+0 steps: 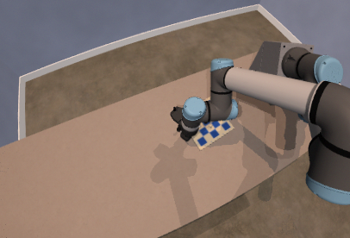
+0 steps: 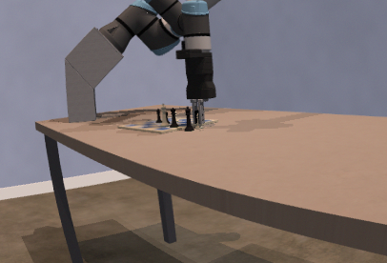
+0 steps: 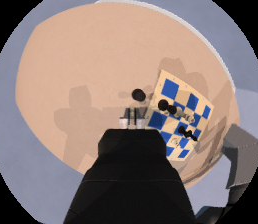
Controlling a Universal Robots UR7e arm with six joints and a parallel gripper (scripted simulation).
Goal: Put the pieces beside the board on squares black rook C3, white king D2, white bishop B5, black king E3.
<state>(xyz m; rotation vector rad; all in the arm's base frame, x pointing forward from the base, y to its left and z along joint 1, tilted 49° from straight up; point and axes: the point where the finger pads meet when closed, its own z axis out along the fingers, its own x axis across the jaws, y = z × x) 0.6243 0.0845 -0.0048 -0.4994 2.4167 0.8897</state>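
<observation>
Right now the black king is 1 cm ahead of my hand and 4 cm to the right of it. Also, from my hand: white king: 9 cm behind, 6 cm to the right, 1 cm above; then chessboard: 14 cm behind, 3 cm to the right, 3 cm below; then white bishop: 1 cm below.
</observation>
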